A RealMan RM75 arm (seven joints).
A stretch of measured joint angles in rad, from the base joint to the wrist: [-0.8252, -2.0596, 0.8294, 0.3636, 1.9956, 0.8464, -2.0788]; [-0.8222, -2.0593, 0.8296, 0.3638, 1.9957, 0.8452, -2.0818]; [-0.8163, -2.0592, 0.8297, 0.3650, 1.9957, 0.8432, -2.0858]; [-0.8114, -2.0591, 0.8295, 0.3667, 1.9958, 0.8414, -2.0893]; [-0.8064, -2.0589, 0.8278, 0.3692, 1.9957, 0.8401, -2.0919]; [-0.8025, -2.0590, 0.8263, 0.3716, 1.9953, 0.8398, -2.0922]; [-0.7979, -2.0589, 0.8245, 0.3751, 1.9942, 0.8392, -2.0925]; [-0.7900, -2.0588, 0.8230, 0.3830, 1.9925, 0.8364, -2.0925]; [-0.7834, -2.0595, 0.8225, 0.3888, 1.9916, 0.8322, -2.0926]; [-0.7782, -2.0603, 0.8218, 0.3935, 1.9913, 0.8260, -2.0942]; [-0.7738, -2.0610, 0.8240, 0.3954, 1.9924, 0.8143, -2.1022]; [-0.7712, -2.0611, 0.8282, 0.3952, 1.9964, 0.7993, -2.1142]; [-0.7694, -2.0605, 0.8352, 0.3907, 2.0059, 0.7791, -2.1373]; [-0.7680, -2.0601, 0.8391, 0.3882, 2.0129, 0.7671, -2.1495]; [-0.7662, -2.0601, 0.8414, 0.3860, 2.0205, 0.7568, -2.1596]
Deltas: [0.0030, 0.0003, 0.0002, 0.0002, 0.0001, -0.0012, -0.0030]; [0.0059, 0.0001, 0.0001, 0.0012, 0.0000, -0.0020, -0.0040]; [0.0049, 0.0001, -0.0002, 0.0017, 0.0001, -0.0018, -0.0035]; [0.0050, 0.0002, -0.0017, 0.0025, -0.0001, -0.0013, -0.0026]; [0.0039, -0.0001, -0.0015, 0.0024, -0.0004, -0.0003, -0.0003]; [0.0046, 0.0001, -0.0018, 0.0035, -0.0011, -0.0006, -0.0003]; [0.0079, 0.0001, -0.0015, 0.0079, -0.0017, -0.0028, 0.0000]; [0.0066, -0.0007, -0.0005, 0.0058, -0.0009, -0.0042, -0.0001]; [0.0052, -0.0008, -0.0007, 0.0047, -0.0003, -0.0062, -0.0016]; [0.0044, -0.0007, 0.0022, 0.0019, 0.0011, -0.0117, -0.0080]; [0.0026, -0.0001, 0.0042, -0.0002, 0.0040, -0.0150, -0.0120]; [0.0018, 0.0006, 0.0070, -0.0045, 0.0095, -0.0202, -0.0231]; [0.0014, 0.0004, 0.0039, -0.0025, 0.0070, -0.0120, -0.0122]; [0.0018, 0.0000, 0.0023, -0.0022, 0.0076, -0.0103, -0.0101]
